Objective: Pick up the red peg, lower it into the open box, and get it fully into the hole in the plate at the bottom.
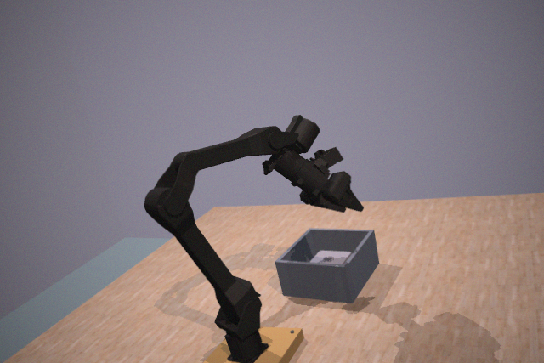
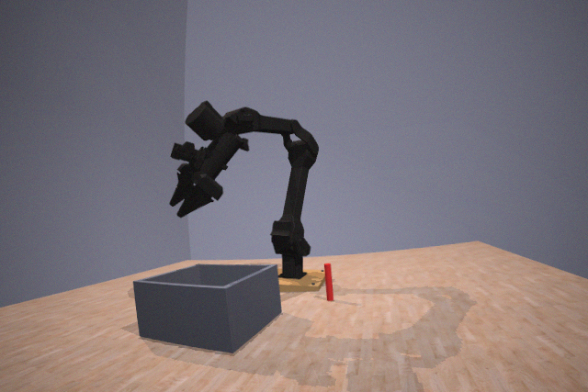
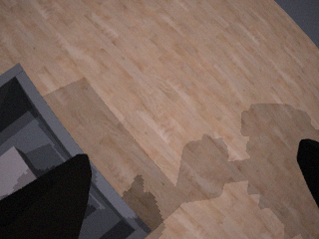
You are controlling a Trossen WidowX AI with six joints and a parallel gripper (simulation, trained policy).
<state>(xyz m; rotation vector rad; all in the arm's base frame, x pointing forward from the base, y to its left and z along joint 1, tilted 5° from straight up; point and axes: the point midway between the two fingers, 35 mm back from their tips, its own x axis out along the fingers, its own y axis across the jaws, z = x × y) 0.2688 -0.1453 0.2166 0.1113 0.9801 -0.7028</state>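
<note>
Now: gripper tip 290 mm to the right of the red peg, 180 mm above it and 130 mm past it. Round my gripper tip: plate 170 mm below, 120 mm to the left, 50 mm ahead; grey box 190 mm below, 120 mm to the left, 50 mm ahead.
</note>
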